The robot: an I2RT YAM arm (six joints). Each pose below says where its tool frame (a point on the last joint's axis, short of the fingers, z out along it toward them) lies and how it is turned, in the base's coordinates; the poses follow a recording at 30 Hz.
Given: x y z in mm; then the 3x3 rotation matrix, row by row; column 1 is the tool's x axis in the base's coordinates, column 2 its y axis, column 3 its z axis. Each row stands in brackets.
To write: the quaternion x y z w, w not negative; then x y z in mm. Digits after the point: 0 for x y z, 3 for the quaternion.
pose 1, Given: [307 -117 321], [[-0.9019 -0.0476 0.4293], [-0.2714 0.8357 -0.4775], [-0.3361 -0.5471 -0.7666]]
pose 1, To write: -0.085 0.936 -0.274 0.204 307 -117 321
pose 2, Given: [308 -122 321], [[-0.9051 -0.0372 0.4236], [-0.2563 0.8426 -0.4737], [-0.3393 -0.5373 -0.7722]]
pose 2, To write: -0.078 0.938 -0.269 0.203 308 -122 321
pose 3, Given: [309 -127 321], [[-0.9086 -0.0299 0.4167], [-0.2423 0.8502 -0.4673], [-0.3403 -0.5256 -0.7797]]
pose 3, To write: -0.072 0.941 -0.264 0.201 309 -127 321
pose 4, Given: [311 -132 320], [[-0.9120 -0.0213 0.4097], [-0.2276 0.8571 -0.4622], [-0.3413 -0.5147 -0.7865]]
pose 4, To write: -0.066 0.943 -0.259 0.199 311 -132 320
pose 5, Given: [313 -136 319], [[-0.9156 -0.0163 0.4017], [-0.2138 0.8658 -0.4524], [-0.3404 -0.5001 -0.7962]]
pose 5, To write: -0.061 0.946 -0.252 0.196 313 -136 319
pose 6, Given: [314 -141 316], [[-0.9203 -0.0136 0.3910], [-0.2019 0.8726 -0.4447], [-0.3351 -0.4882 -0.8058]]
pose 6, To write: -0.057 0.949 -0.246 0.191 314 -141 316
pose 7, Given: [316 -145 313], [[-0.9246 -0.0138 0.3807], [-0.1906 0.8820 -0.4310], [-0.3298 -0.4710 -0.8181]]
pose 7, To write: -0.054 0.952 -0.237 0.187 316 -145 313
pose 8, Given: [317 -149 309], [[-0.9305 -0.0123 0.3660], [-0.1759 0.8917 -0.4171], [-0.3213 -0.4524 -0.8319]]
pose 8, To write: -0.049 0.956 -0.227 0.180 317 -149 309
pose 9, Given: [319 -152 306], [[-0.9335 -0.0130 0.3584], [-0.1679 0.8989 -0.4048], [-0.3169 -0.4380 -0.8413]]
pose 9, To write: -0.047 0.958 -0.220 0.176 319 -152 306
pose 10, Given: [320 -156 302], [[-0.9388 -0.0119 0.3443], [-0.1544 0.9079 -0.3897], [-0.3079 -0.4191 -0.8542]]
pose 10, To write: -0.043 0.962 -0.210 0.170 320 -156 302
